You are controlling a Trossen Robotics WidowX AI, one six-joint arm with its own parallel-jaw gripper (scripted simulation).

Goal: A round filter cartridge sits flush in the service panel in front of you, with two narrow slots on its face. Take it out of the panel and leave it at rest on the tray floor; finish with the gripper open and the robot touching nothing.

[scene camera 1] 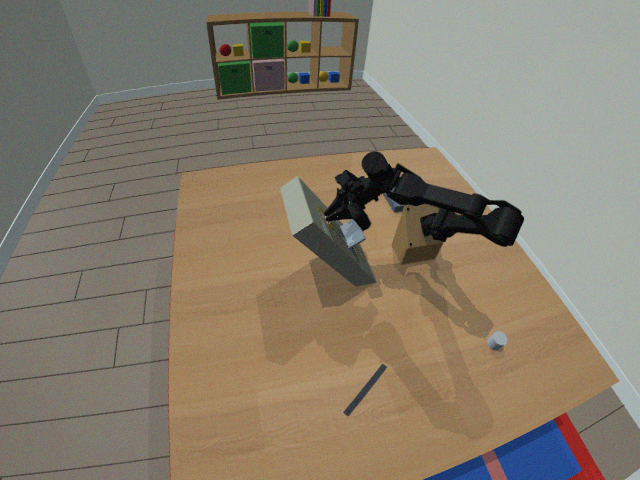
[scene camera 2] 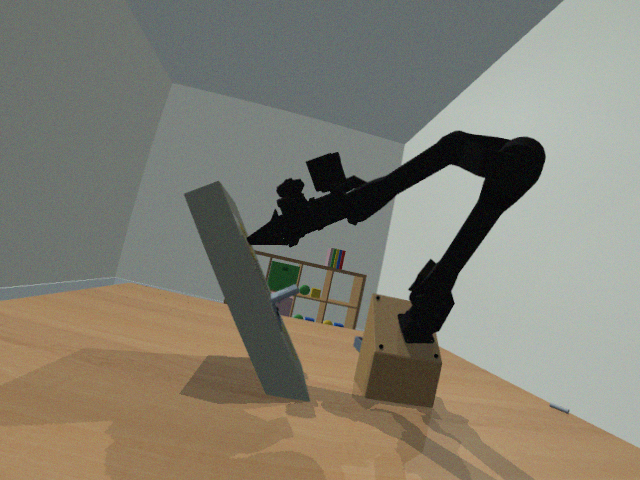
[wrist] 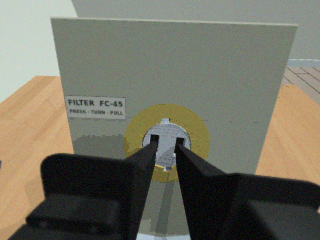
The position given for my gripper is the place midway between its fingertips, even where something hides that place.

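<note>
My gripper (scene camera 2: 248, 241) is visible, also in scene camera 1 (scene camera 1: 325, 217) and in the wrist view (wrist: 166, 147). A grey service panel (scene camera 2: 219, 224) appears, in scene camera 1 (scene camera 1: 327, 241) too. A round grey filter cartridge (wrist: 168, 135) is visible as well.
</note>
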